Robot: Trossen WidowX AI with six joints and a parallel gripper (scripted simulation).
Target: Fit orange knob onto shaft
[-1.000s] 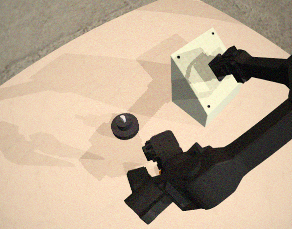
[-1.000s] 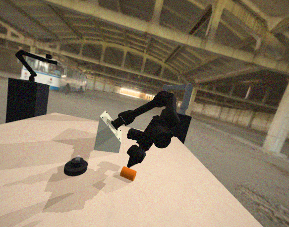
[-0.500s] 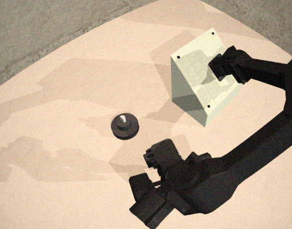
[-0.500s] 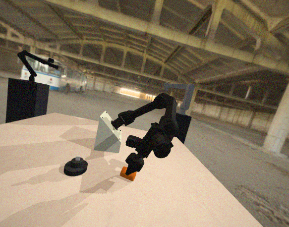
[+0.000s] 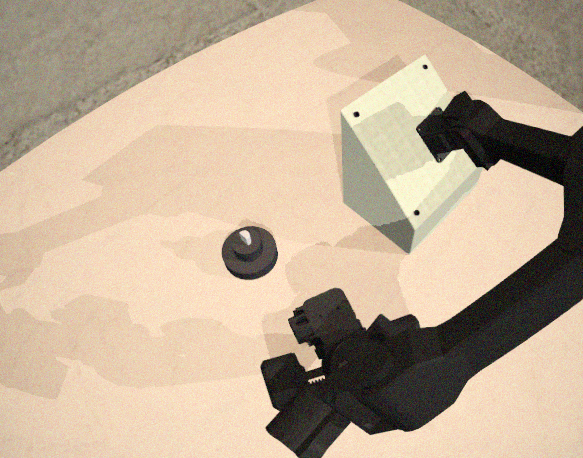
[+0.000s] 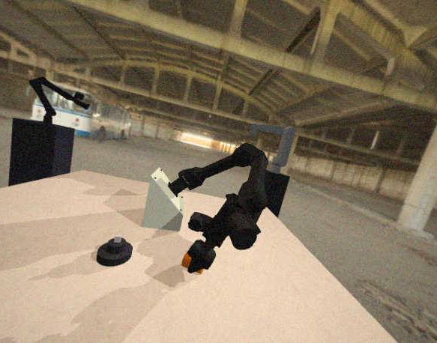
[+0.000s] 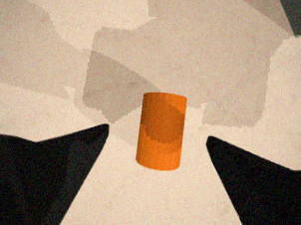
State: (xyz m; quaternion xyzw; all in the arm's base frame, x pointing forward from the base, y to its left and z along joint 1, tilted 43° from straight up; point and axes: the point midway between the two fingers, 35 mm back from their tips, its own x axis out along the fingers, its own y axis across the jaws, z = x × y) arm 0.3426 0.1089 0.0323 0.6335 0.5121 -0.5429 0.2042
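My gripper tip is now 10 mm to the right of the orange knob. Also, from my gripper tip: dark round pedestal: 40 mm behind, 220 mm to the right, 10 mm above.
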